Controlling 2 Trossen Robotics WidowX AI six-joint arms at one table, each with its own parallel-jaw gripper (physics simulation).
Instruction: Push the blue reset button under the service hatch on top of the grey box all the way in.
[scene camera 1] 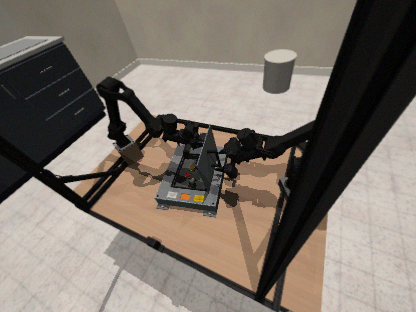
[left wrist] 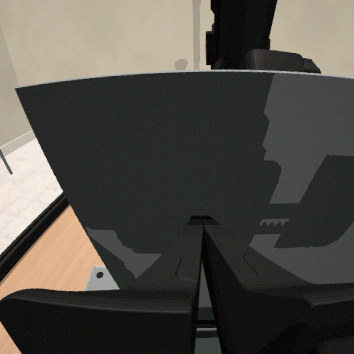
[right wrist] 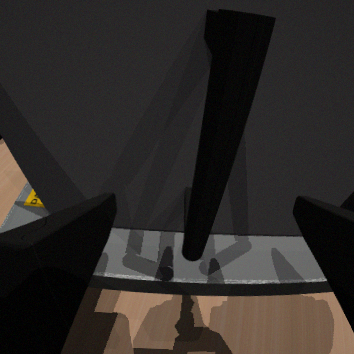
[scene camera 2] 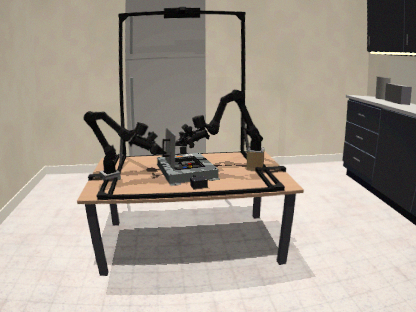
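The grey box (scene camera 1: 165, 194) (scene camera 2: 195, 175) (right wrist: 300, 250) sits mid-table. Its hatch (scene camera 1: 205, 162) (scene camera 2: 170, 145) (left wrist: 150, 150) (right wrist: 125, 100) stands raised, near upright. A red button (scene camera 1: 188, 175) and a yellow button (scene camera 1: 192, 168) show in the recess; the blue button cannot be made out clearly. My left gripper (left wrist: 199, 223) is shut and empty, above the recess on the hatch's inner side; the hatch fills much of its wrist view. My right gripper (right wrist: 206, 203) is open on the outer side, the hatch's black handle (right wrist: 220, 125) between its spread fingers but not clamped.
A small black box (scene camera 1: 154, 244) (scene camera 2: 199, 182) is at the table edge. A brown block (scene camera 1: 130, 151) (scene camera 2: 255, 160) is at the left arm's base. Black frame bars edge the table (scene camera 1: 240, 235) (scene camera 2: 90, 195). The raised hatch stands between the two grippers.
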